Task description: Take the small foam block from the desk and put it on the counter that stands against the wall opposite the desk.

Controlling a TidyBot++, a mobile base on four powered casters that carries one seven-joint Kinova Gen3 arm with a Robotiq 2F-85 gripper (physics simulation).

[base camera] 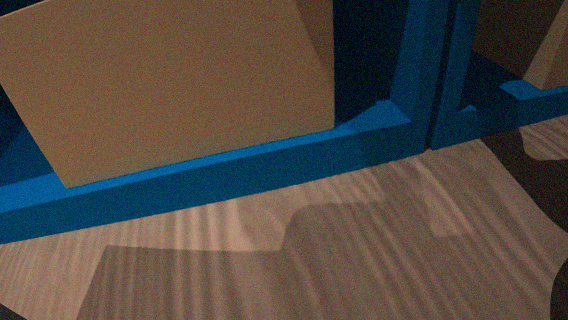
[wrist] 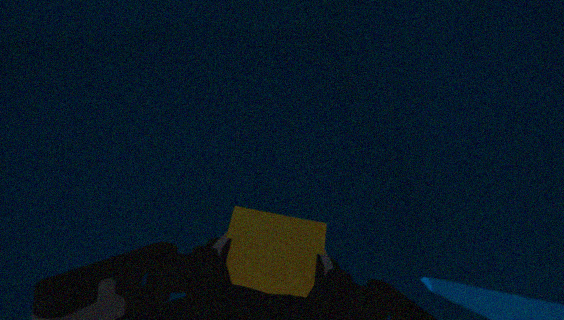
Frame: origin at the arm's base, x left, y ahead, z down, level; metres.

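Where they show: gripper, fingertip midpoint: (wrist: pixel 272 255).
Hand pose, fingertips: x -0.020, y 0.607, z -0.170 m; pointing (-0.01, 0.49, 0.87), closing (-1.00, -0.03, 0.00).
After its pixels a point has its place.
My gripper (wrist: pixel 272 255) @(x -0.020, y 0.607, z -0.170 m) is shut on the small yellow foam block (wrist: pixel 275 240) @(x -0.020, y 0.612, z -0.189 m) in the lower middle of the wrist view. The block sits between the two fingertips, slightly tilted and in dim light. Behind it a dark blue surface (wrist: pixel 280 120) @(x -0.009, y 0.750, z -0.137 m) fills most of the wrist view, and its distance is hard to tell. The block and gripper do not show in the base camera view. Neither the desk nor the counter can be made out for certain in either view.
A blue shelf unit (base camera: pixel 225 175) @(x 0.119, y 0.428, z 0.346 m) stands on the wood-grain floor (base camera: pixel 200 225) @(x 0.162, y 0.375, z 0.396 m) close ahead. A large tan box (base camera: pixel 190 90) @(x 0.141, y 0.443, z 0.211 m) sits in it, and another tan box (base camera: pixel 555 60) @(x -0.567, y 0.624, z 0.245 m) is at the right. A brighter blue edge (wrist: pixel 490 299) @(x -0.154, y 0.592, z -0.192 m) shows at the lower right. Shadows cross the floor.
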